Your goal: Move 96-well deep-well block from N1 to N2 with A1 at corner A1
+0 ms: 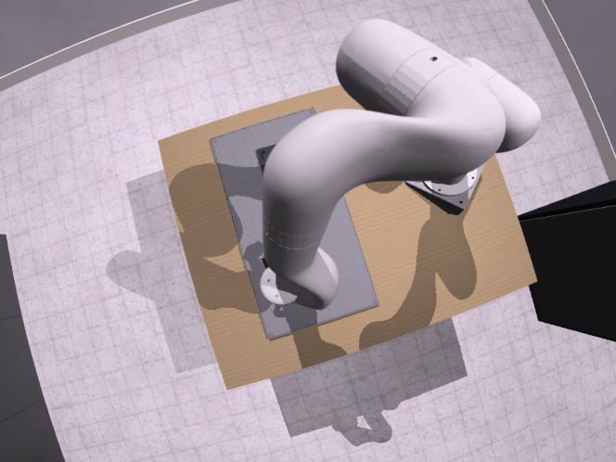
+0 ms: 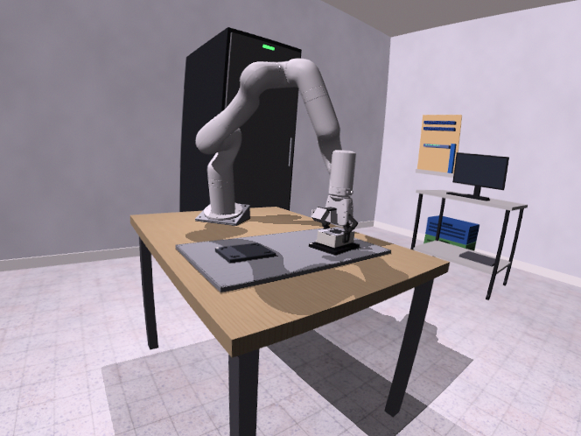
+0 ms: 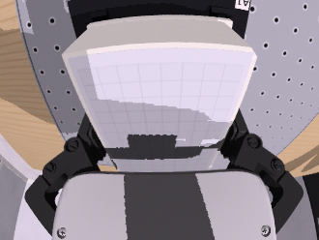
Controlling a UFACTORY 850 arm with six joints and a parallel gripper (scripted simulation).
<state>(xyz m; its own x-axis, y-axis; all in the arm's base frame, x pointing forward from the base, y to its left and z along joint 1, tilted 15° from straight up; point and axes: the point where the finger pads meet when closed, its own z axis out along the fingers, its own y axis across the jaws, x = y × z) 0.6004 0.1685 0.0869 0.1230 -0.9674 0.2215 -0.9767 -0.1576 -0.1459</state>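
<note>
Right now the white deep-well block is right at my hand. Round my hand: plate nest N1 (34 cm to the right, 8 cm behind, 3 cm below); plate nest N2 (3 cm below).
</note>
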